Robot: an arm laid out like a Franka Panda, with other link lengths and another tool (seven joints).
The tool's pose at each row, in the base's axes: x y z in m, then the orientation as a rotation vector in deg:
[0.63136 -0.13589 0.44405 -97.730 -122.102 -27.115]
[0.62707 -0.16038 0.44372 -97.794 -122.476 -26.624]
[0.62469 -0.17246 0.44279 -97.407 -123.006 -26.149]
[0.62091 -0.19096 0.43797 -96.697 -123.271 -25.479]
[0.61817 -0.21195 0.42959 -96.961 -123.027 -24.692]
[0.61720 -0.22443 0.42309 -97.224 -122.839 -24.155]
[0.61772 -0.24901 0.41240 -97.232 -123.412 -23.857]
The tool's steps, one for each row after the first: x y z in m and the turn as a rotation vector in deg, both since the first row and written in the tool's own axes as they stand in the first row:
[-0.02019 -0.00938 -0.01107 0.168 -0.430 -0.098]
[-0.03047 -0.01428 -0.01584 0.487 -0.719 -0.484]
[-0.04782 -0.02203 -0.02016 1.152 -0.732 -0.842]
[-0.06922 -0.02940 -0.02264 1.594 -0.968 -0.470]
[-0.08281 -0.03318 -0.02283 1.862 -1.161 -0.168]
[-0.10903 -0.03819 -0.02524 1.869 -1.633 -0.430]

